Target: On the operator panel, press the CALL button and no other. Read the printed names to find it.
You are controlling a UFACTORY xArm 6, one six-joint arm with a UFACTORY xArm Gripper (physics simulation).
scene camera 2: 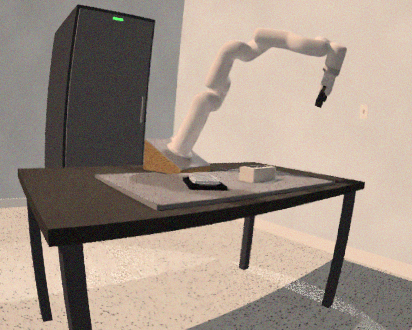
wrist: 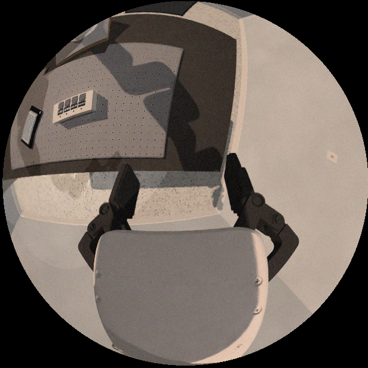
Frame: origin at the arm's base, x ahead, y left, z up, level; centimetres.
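Seen in the pictures: gripper, fingertip midpoint: (scene camera 2: 320, 103); arm's base, link origin: (scene camera 2: 179, 151).
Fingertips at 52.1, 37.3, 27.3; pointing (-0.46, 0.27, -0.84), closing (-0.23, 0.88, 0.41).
Observation:
Offsets run from my fingertips to a thing's middle, as dx, dy, dz. Level surfaces: height alone.
The operator panel @[-12.2, -26.7, -32.0] (scene camera 2: 257, 174) (wrist: 75, 107) is a small cream box standing on the grey pegboard @[dz -34.8] (scene camera 2: 160, 199) (wrist: 135, 120). In the wrist view its top shows a row of several dark round buttons with small printed labels beside them. The print is too small to read, so I cannot tell which button is CALL. My gripper (scene camera 2: 320, 97) (wrist: 177, 168) is open and empty. It hangs high above the table's right end, well above the panel and to its right in the scene view.
A black tray with a light, ribbed block @[-11.4, -56.2, -32.9] (scene camera 2: 205, 179) (wrist: 31, 126) lies on the pegboard near the panel. The dark table @[dz -36.1] (scene camera 2: 75, 210) (wrist: 205, 85) carries the board. A tall black cabinet (scene camera 2: 107, 90) stands behind, and a wall with an outlet (scene camera 2: 364, 111) (wrist: 332, 156) stands beyond the arm.

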